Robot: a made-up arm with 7 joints. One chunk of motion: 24 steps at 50 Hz.
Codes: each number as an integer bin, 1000 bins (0 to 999) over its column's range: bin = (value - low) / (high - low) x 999, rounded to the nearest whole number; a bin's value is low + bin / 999 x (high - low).
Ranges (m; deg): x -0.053..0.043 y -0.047..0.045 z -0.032..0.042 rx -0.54..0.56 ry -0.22..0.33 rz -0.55..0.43
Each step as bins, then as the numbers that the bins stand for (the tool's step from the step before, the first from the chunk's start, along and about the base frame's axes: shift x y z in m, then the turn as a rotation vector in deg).
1 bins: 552 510 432 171 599 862
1 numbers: 0.00005 -0.00003 0.00000 -0.352 0.110 0.296
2 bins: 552 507 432 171 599 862
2 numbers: 0.00005 -0.00031 0.00000 -0.352 0.110 0.296
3 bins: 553 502 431 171 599 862
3 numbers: 0.00014 -0.00077 -0.00007 -0.352 0.110 0.296
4 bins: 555 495 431 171 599 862
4 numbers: 0.00033 -0.00141 -0.00007 -0.352 0.110 0.296
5 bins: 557 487 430 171 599 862
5 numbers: 0.00053 -0.00215 -0.00015 -0.352 0.110 0.296
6 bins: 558 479 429 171 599 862
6 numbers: 0.00062 -0.00289 -0.00022 -0.352 0.110 0.296
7 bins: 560 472 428 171 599 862
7 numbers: 0.00081 -0.00353 -0.00030 -0.352 0.110 0.296
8 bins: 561 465 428 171 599 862
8 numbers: 0.00091 -0.00418 -0.00030 -0.352 0.110 0.296
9 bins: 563 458 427 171 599 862
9 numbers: 0.00110 -0.00482 -0.00037 -0.352 0.110 0.296
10 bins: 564 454 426 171 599 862
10 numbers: 0.00120 -0.00519 -0.00044 -0.352 0.110 0.296
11 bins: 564 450 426 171 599 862
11 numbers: 0.00120 -0.00556 -0.00044 -0.352 0.110 0.296
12 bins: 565 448 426 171 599 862
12 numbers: 0.00129 -0.00574 -0.00044 -0.352 0.110 0.296
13 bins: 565 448 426 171 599 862
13 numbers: 0.00129 -0.00574 -0.00044 -0.352 0.110 0.296
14 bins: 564 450 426 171 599 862
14 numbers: 0.00120 -0.00556 -0.00044 -0.352 0.110 0.296
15 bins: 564 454 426 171 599 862
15 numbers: 0.00120 -0.00519 -0.00044 -0.352 0.110 0.296
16 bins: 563 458 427 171 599 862
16 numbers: 0.00110 -0.00482 -0.00037 -0.352 0.110 0.296
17 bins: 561 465 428 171 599 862
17 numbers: 0.00091 -0.00418 -0.00030 -0.352 0.110 0.296
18 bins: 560 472 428 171 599 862
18 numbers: 0.00081 -0.00353 -0.00030 -0.352 0.110 0.296
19 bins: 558 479 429 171 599 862
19 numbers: 0.00062 -0.00289 -0.00022 -0.352 0.110 0.296
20 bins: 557 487 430 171 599 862
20 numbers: 0.00053 -0.00215 -0.00015 -0.352 0.110 0.296
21 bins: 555 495 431 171 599 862
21 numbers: 0.00033 -0.00141 -0.00007 -0.352 0.110 0.296
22 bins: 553 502 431 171 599 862
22 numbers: 0.00014 -0.00077 -0.00007 -0.352 0.110 0.296
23 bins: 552 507 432 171 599 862
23 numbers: 0.00005 -0.00031 0.00000 -0.352 0.110 0.296
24 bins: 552 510 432 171 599 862
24 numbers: 0.00005 -0.00003 0.00000 -0.352 0.110 0.296
